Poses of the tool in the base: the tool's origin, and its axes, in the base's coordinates. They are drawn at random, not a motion.
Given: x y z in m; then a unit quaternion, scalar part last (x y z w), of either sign.
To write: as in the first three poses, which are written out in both.
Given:
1: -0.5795, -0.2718, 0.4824, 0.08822, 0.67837, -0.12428, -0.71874
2: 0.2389, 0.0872, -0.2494, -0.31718, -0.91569, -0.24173, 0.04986
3: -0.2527, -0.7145, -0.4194, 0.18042, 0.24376, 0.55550, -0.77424
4: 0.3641, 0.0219, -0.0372, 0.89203, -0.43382, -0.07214, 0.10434
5: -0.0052, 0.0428, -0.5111, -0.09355, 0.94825, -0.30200, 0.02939
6: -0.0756, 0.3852, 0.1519, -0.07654, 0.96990, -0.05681, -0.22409
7: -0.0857, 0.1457, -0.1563, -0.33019, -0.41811, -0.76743, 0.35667
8: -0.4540, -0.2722, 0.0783, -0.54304, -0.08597, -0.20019, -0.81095
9: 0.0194, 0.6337, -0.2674, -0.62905, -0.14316, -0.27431, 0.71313
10: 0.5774, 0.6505, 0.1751, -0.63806, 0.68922, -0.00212, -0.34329
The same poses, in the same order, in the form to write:
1: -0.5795, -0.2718, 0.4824, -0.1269, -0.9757, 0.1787, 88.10
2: 0.2389, 0.0872, -0.2494, -0.3176, -0.9168, -0.2420, 174.28
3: -0.2527, -0.7145, -0.4194, -0.2851, -0.3852, -0.8777, 78.53
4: 0.3641, 0.0219, -0.0372, 0.8969, -0.4362, -0.0725, 168.02
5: -0.0052, 0.0428, -0.5111, -0.0936, 0.9487, -0.3021, 176.63
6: -0.0756, 0.3852, 0.1519, 0.0785, -0.9952, 0.0583, 154.10
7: -0.0857, 0.1457, -0.1563, -0.3534, -0.4475, -0.8215, 138.21
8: -0.4540, -0.2722, 0.0783, 0.9281, 0.1469, 0.3421, 71.62
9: 0.0194, 0.6337, -0.2674, -0.8973, -0.2042, -0.3913, 89.02
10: 0.5774, 0.6505, 0.1751, 0.6793, -0.7338, 0.0023, 139.85
